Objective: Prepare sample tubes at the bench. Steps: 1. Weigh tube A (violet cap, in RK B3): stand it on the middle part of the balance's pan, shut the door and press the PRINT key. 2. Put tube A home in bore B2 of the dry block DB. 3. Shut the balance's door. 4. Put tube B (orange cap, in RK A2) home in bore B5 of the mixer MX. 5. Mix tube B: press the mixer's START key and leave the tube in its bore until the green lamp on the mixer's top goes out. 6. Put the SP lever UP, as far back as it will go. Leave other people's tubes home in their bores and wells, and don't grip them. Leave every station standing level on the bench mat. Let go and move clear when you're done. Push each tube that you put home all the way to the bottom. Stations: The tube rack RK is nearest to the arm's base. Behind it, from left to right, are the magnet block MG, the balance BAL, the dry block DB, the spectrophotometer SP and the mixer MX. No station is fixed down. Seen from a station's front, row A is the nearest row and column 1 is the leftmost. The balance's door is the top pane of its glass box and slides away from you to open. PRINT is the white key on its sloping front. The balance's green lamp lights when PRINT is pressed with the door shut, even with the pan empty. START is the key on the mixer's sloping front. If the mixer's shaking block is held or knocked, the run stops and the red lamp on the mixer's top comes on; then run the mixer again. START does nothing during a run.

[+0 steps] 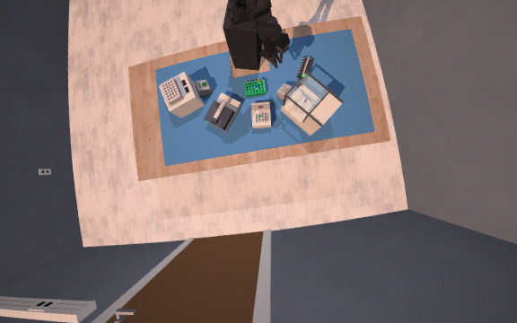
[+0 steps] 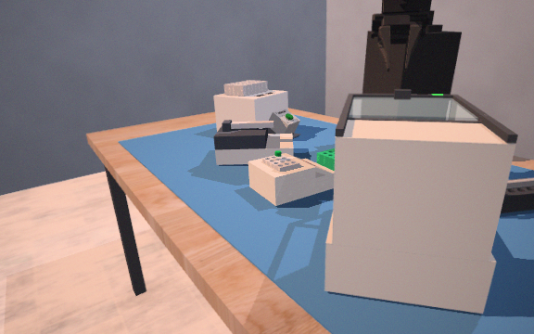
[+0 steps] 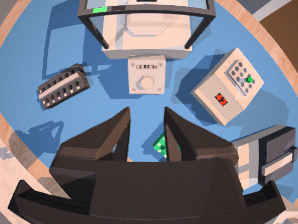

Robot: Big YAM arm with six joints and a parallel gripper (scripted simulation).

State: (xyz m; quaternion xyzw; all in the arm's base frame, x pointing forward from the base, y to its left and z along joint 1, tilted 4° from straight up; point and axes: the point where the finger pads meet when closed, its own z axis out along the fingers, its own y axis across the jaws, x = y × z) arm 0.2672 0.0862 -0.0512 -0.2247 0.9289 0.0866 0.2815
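Now: the balance door 150 mm ahead of my hand, 80 mm to the left of it and 40 mm below it. From my hand the other things lie so: rack (50 mm behind, 130 mm to the right, 230 mm below); then blue-capped tube (40 mm behind, 120 mm to the right, 220 mm below); then orange-capped tube (70 mm behind, 90 mm to the right, 220 mm below).
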